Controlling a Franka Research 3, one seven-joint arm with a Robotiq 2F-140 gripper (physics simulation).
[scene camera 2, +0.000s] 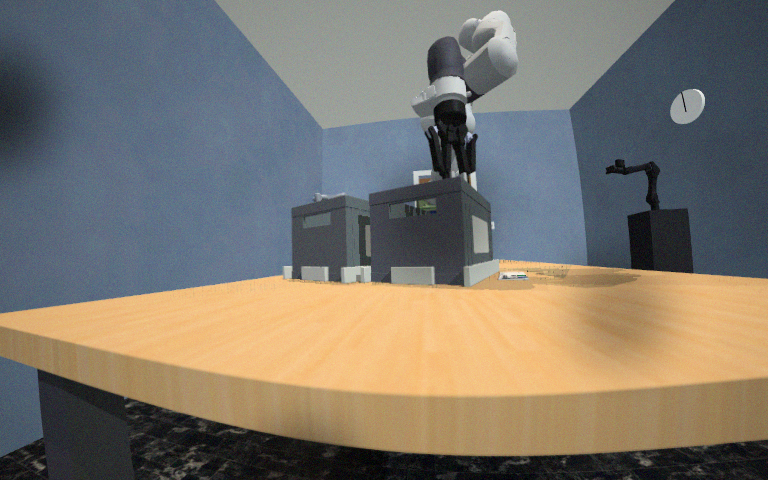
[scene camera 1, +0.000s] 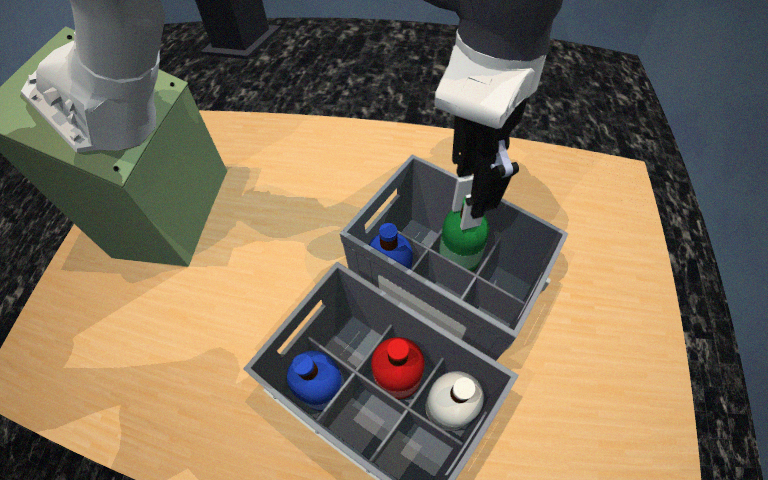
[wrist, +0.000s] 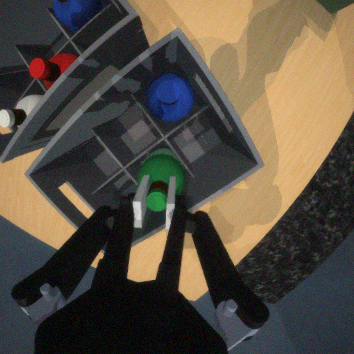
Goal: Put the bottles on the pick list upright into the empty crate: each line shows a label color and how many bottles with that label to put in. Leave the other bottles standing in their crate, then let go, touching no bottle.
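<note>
My gripper (scene camera 1: 466,206) (scene camera 2: 454,169) (wrist: 159,185) is shut on the neck of a green bottle (scene camera 1: 464,233) (wrist: 161,167). The bottle is upright, low in the far row's middle compartment of the far crate (scene camera 1: 487,333) (scene camera 2: 419,243) (wrist: 225,160); its base is hidden. A blue bottle (scene camera 1: 393,254) (wrist: 170,97) stands in that crate's near-left compartment. The near crate (scene camera 1: 373,305) holds another blue bottle (scene camera 1: 317,382) (wrist: 77,12), a red bottle (scene camera 1: 398,370) (wrist: 64,65) and a white bottle (scene camera 1: 453,404) (wrist: 31,107), all standing.
The two grey crates stand close together on the wooden table (scene camera 1: 271,305) (scene camera 2: 339,333). The arm's green pedestal (scene camera 1: 181,186) is at the left in scene camera 1. A small white item (scene camera 2: 513,275) lies beside the far crate; its markings are too small to read.
</note>
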